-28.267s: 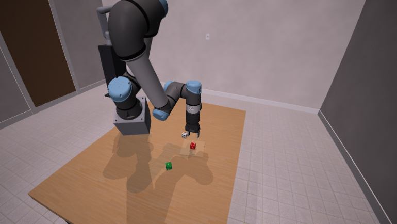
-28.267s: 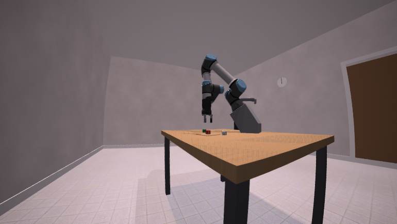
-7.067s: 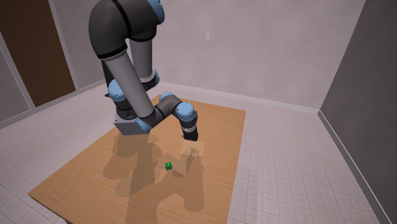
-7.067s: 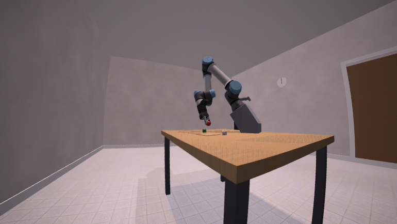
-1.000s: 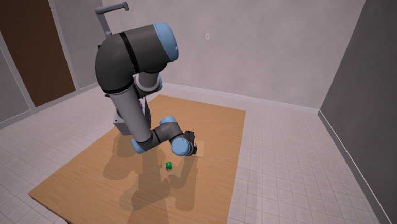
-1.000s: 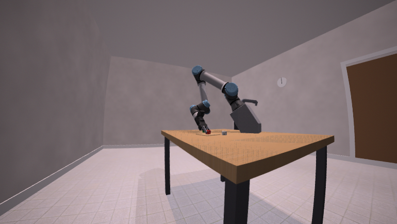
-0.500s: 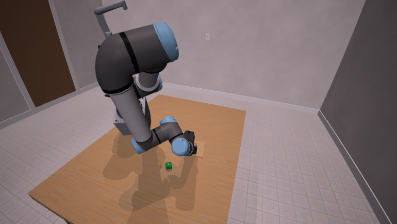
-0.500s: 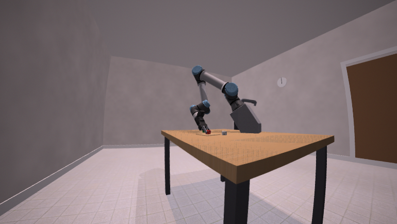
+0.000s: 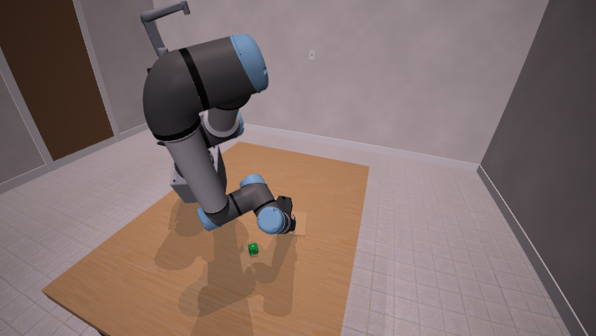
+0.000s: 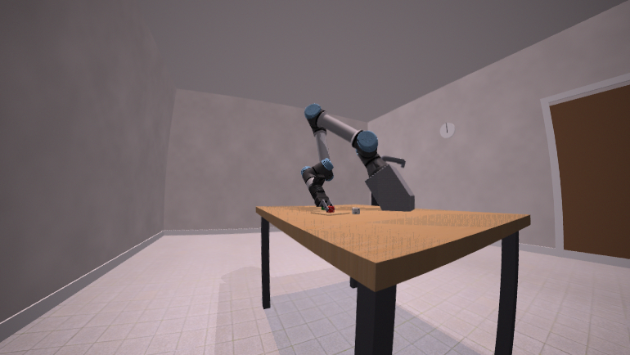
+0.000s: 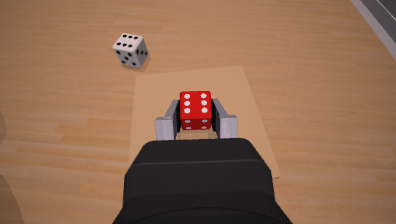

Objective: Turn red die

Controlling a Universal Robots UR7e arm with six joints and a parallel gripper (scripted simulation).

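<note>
My gripper is now 10 mm to the right of the red die and 10 mm above it. Also, from my hand: white die 100 mm behind, 90 mm to the left, 10 mm below; green die 60 mm behind, 190 mm to the right, 10 mm below; tan mat 10 mm to the left, 30 mm below.
</note>
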